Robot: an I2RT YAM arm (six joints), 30 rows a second.
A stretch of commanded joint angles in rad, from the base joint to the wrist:
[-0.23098, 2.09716, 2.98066, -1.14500, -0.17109, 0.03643]
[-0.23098, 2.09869, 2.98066, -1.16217, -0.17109, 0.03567]
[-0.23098, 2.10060, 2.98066, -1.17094, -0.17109, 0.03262]
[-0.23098, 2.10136, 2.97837, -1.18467, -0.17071, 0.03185]
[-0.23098, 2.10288, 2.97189, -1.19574, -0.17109, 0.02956]
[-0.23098, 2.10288, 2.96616, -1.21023, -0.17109, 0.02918]
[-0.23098, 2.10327, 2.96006, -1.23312, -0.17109, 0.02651]
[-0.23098, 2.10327, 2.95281, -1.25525, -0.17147, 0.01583]
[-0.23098, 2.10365, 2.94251, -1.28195, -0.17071, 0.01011]
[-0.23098, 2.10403, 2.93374, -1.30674, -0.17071, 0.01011]
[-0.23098, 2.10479, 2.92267, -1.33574, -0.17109, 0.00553]
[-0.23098, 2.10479, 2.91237, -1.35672, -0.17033, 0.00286]
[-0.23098, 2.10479, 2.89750, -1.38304, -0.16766, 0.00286]
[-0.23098, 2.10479, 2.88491, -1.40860, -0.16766, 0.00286]
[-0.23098, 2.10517, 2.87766, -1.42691, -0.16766, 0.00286]
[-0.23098, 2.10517, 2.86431, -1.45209, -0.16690, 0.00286]
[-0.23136, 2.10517, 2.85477, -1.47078, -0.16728, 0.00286]
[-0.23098, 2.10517, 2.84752, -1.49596, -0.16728, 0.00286]
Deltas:
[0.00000, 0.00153, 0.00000, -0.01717, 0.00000, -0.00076]
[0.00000, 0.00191, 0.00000, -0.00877, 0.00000, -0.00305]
[0.00000, 0.00076, -0.00229, -0.01373, 0.00038, -0.00077]
[0.00000, 0.00152, -0.00648, -0.01107, -0.00038, -0.00229]
[0.00000, 0.00000, -0.00573, -0.01449, 0.00000, -0.00038]
[0.00000, 0.00039, -0.00610, -0.02289, 0.00000, -0.00267]
[0.00000, 0.00000, -0.00725, -0.02213, -0.00038, -0.01068]
[0.00000, 0.00038, -0.01030, -0.02670, 0.00076, -0.00572]
[0.00000, 0.00038, -0.00877, -0.02479, 0.00000, 0.00000]
[0.00000, 0.00076, -0.01107, -0.02900, -0.00038, -0.00458]
[0.00000, 0.00000, -0.01030, -0.02098, 0.00076, -0.00267]
[0.00000, 0.00000, -0.01487, -0.02632, 0.00267, 0.00000]
[0.00000, 0.00000, -0.01259, -0.02556, 0.00000, 0.00000]
[0.00000, 0.00038, -0.00725, -0.01831, 0.00000, 0.00000]
[0.00000, 0.00000, -0.01335, -0.02518, 0.00076, 0.00000]
[-0.00038, 0.00000, -0.00954, -0.01869, -0.00038, 0.00000]
[0.00038, 0.00000, -0.00725, -0.02518, 0.00000, 0.00000]

